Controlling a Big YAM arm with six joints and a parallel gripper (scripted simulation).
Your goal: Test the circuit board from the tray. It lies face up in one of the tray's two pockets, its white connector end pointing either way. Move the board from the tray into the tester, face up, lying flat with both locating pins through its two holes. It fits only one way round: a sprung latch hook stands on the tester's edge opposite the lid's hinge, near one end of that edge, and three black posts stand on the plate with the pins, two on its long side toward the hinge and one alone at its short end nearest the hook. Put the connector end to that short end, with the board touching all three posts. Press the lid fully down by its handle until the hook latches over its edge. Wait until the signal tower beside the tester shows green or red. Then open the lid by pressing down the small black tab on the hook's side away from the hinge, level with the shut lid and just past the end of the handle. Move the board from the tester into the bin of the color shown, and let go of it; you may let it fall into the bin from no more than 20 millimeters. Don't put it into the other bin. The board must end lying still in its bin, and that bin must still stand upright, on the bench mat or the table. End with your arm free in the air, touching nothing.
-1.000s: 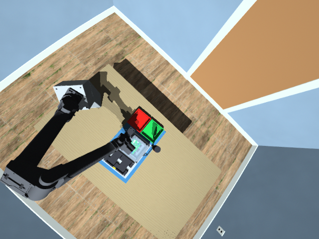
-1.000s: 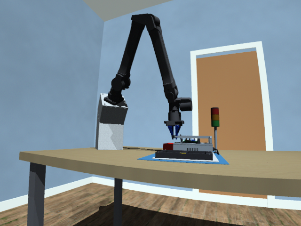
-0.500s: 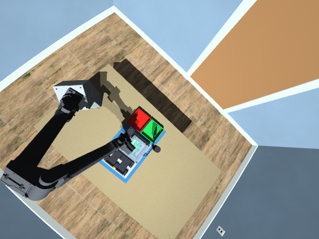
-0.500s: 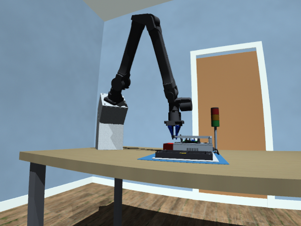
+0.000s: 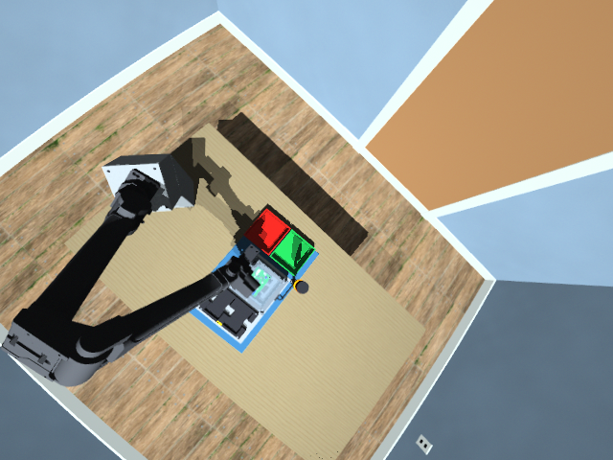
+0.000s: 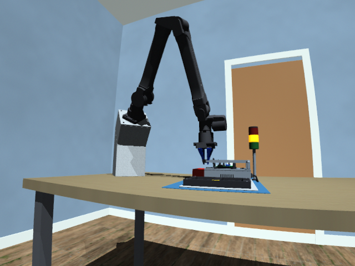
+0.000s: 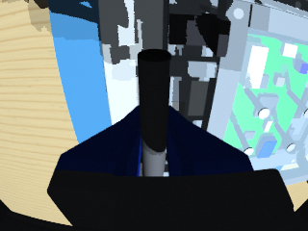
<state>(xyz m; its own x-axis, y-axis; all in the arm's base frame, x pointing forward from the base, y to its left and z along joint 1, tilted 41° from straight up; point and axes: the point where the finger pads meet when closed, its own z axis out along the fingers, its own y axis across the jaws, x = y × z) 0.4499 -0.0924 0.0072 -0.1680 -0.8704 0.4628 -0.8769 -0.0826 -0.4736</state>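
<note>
Now: the black latch hook 5 cm to the left of my hand, 3 cm ahead of it and 1 cm above it. The rest, counted from my hand: green circuit board (8 cm ahead, 1 cm to the right, 1 cm below); tester plate (9 cm ahead, 1 cm to the right, 1 cm below); tester lid (9 cm ahead, 2 cm to the right, 1 cm above).
</note>
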